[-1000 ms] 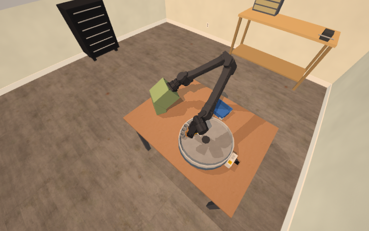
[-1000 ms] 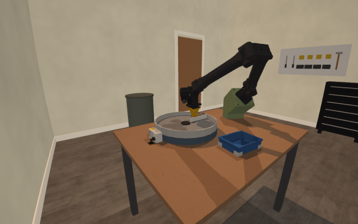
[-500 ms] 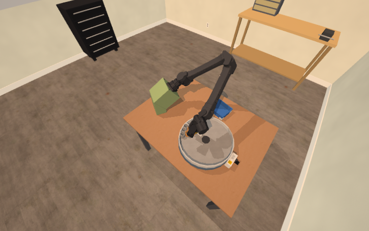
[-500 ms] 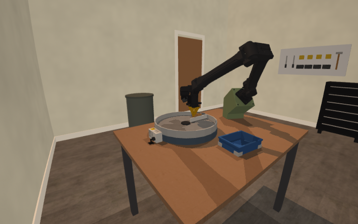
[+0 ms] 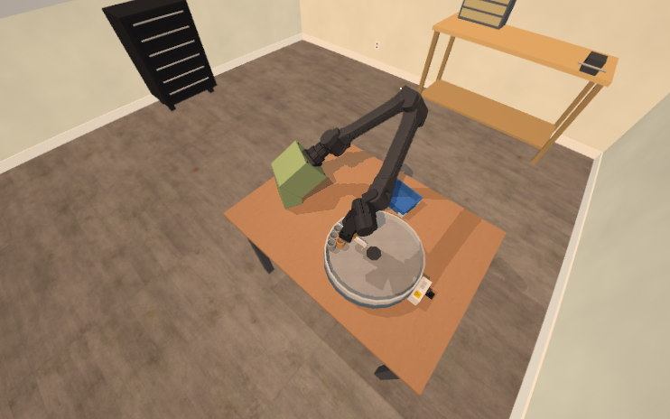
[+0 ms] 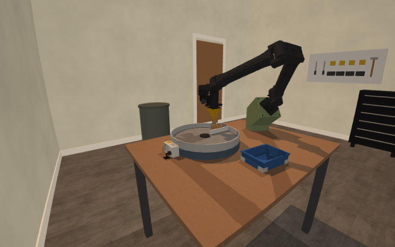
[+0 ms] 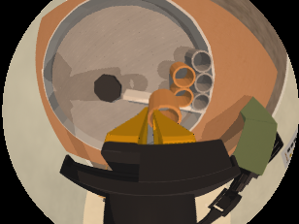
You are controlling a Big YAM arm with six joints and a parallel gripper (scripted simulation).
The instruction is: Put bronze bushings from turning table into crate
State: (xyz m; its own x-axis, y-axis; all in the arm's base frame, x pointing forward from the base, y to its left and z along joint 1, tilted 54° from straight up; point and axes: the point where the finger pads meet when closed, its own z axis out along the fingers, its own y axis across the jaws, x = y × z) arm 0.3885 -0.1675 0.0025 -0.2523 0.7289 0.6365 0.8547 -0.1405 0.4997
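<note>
Now: the blue crate 380 mm to the left of my hand, 130 mm below it and 50 mm behind it. From my hand the other things lie so: grey turning table: 100 mm below, 90 mm ahead, 30 mm to the left.
</note>
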